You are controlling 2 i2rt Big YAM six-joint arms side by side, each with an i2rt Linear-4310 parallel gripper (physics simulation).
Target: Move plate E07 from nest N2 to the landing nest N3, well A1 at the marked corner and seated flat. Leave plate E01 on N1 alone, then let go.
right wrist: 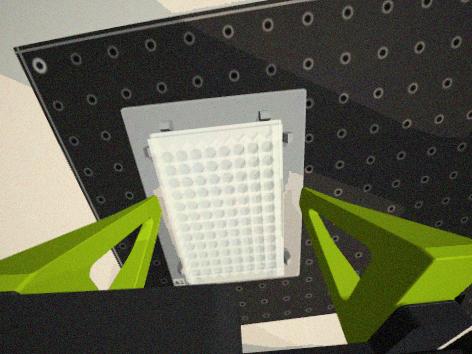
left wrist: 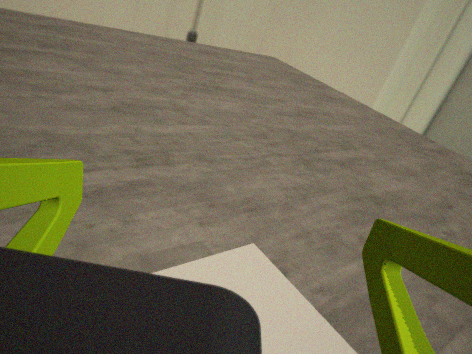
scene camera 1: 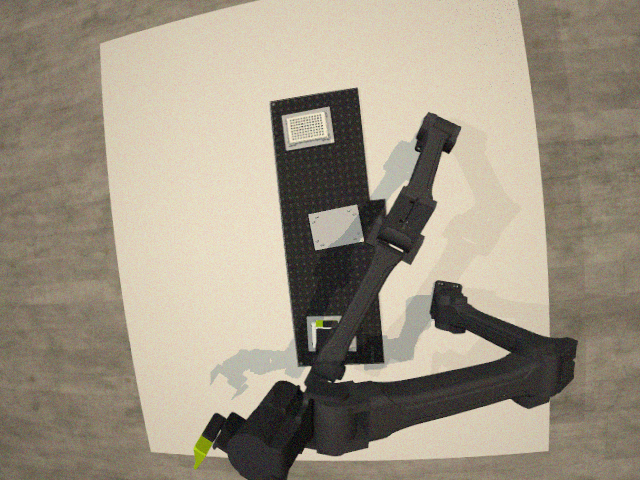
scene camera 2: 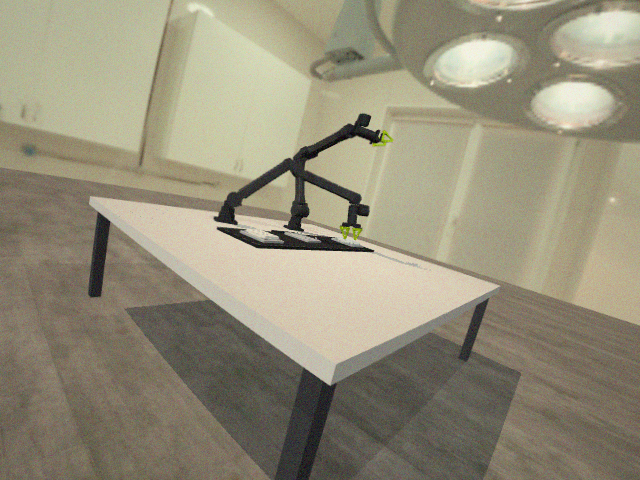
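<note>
Plate E07 (scene camera 1: 313,338) (scene camera 2: 347,241) (right wrist: 225,200), white and many-welled, lies in landing nest N3 (right wrist: 215,111). It looks flat between the corner tabs. The A1 mark shows at the nest's lower-left corner in the right wrist view; well A1 cannot be read. My right gripper (scene camera 2: 350,236) (right wrist: 230,199) is open, its fingers on either side of E07 with gaps. Plate E01 (scene camera 1: 306,127) (scene camera 2: 263,235) sits on nest N1 (scene camera 1: 309,146). Nest N2 (scene camera 1: 333,228) is bare. My left gripper (scene camera 1: 199,457) (scene camera 2: 383,138) (left wrist: 229,208) is open, high beyond the table edge. Plate labels are unreadable.
A black perforated board (scene camera 1: 325,178) (right wrist: 370,117) carries the three nests on the pale table (scene camera 1: 196,206) (scene camera 2: 289,289). The right arm's links cross over the board's right side and partly hide N3 in scene camera 1. The left arm reaches high above the table.
</note>
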